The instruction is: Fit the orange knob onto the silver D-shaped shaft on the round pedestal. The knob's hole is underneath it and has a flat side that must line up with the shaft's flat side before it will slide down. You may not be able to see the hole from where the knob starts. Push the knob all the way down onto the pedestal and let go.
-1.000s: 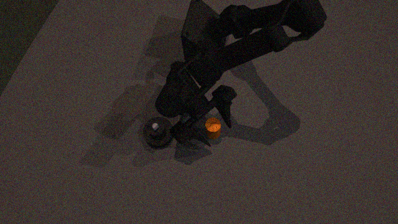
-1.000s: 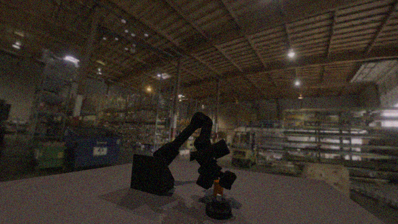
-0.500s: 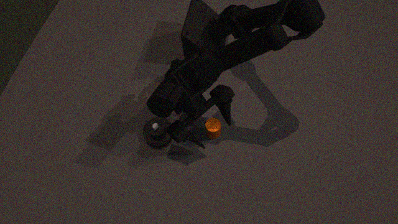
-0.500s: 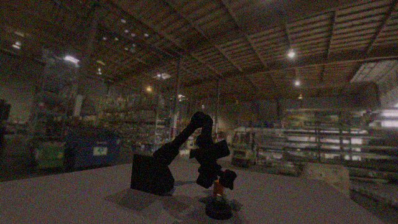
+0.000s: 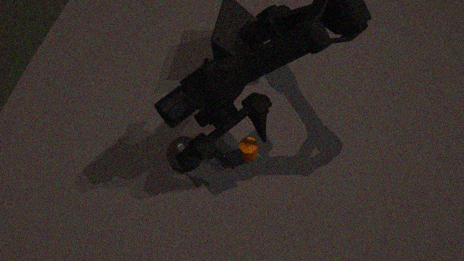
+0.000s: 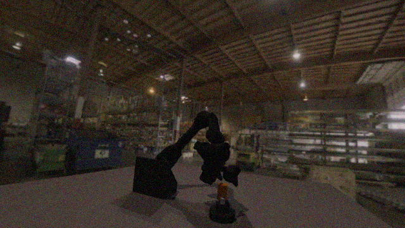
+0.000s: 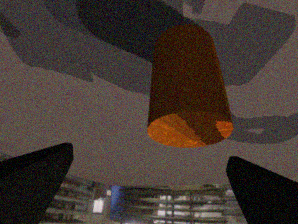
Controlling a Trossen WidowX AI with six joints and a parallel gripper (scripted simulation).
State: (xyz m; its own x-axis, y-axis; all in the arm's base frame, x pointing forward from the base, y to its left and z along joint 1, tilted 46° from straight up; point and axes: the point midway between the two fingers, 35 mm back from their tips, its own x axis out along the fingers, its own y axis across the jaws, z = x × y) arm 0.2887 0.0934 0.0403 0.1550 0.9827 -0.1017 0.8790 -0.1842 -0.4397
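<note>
The orange knob lies 20 mm behind my gripper tip, 10 mm to the right of it and 20 mm below it. Also, from my gripper tip: round dark pedestal: 40 mm ahead, 150 mm to the right, 40 mm below.
</note>
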